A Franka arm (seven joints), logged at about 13 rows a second.
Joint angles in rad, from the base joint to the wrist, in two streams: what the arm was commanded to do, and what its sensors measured. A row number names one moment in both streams.
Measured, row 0: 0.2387 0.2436 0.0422 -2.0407 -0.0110 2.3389 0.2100
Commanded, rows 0 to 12: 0.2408 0.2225 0.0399 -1.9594 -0.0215 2.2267 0.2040; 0.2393 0.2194 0.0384 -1.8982 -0.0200 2.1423 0.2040; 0.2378 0.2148 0.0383 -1.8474 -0.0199 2.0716 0.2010; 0.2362 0.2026 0.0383 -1.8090 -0.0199 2.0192 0.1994; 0.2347 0.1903 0.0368 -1.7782 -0.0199 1.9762 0.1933; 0.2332 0.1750 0.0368 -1.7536 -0.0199 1.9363 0.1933; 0.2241 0.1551 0.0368 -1.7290 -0.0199 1.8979 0.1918; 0.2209 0.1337 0.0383 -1.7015 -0.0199 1.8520 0.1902; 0.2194 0.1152 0.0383 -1.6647 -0.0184 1.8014 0.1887; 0.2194 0.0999 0.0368 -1.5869 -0.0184 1.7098 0.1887; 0.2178 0.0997 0.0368 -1.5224 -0.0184 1.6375 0.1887; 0.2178 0.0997 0.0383 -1.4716 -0.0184 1.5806 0.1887; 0.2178 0.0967 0.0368 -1.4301 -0.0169 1.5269 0.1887
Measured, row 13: 0.2189 0.0931 0.0387 -1.5376 -0.0110 1.6303 0.2095
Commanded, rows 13 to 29: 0.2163 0.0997 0.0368 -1.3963 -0.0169 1.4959 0.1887; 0.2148 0.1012 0.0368 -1.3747 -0.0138 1.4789 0.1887; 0.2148 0.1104 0.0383 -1.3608 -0.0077 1.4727 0.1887; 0.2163 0.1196 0.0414 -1.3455 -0.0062 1.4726 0.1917; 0.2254 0.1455 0.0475 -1.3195 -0.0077 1.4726 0.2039; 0.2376 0.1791 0.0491 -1.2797 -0.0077 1.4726 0.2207; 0.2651 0.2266 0.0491 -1.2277 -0.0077 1.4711 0.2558; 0.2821 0.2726 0.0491 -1.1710 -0.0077 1.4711 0.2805; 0.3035 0.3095 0.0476 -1.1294 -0.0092 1.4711 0.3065; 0.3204 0.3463 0.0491 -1.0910 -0.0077 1.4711 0.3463; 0.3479 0.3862 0.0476 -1.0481 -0.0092 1.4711 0.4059; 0.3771 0.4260 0.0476 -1.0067 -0.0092 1.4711 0.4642; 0.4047 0.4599 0.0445 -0.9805 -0.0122 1.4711 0.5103; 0.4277 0.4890 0.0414 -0.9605 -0.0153 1.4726 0.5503; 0.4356 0.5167 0.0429 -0.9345 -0.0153 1.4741 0.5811; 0.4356 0.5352 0.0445 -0.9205 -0.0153 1.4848 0.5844; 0.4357 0.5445 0.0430 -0.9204 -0.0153 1.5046 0.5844
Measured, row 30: 0.4342 0.4933 0.0521 -1.0098 -0.0100 1.5052 0.5569
